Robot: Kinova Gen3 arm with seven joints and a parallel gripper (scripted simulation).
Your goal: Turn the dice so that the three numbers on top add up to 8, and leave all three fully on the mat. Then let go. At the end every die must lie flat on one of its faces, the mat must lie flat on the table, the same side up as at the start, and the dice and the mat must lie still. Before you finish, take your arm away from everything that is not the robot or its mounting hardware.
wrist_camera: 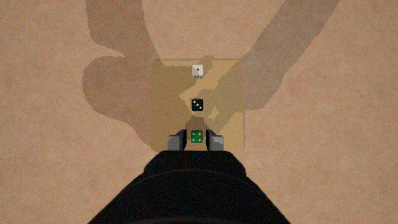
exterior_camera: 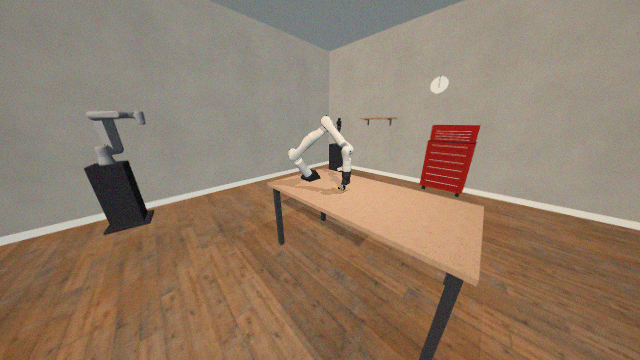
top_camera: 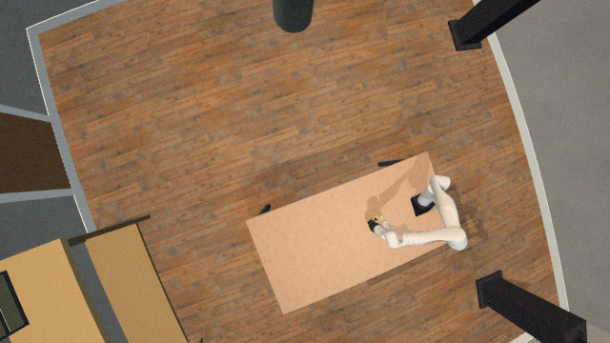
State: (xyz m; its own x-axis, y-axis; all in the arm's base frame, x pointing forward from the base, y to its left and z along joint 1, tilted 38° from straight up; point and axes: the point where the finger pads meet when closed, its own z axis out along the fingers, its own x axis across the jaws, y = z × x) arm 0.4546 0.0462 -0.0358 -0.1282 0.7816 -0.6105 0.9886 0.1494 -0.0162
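Right now my hand is 10 mm above the green die. Round my hand: black die (50 mm behind, 10 mm below); tan mat (50 mm behind, 20 mm below, 10 mm to the right); white die (100 mm behind, 10 mm to the right, 10 mm below).
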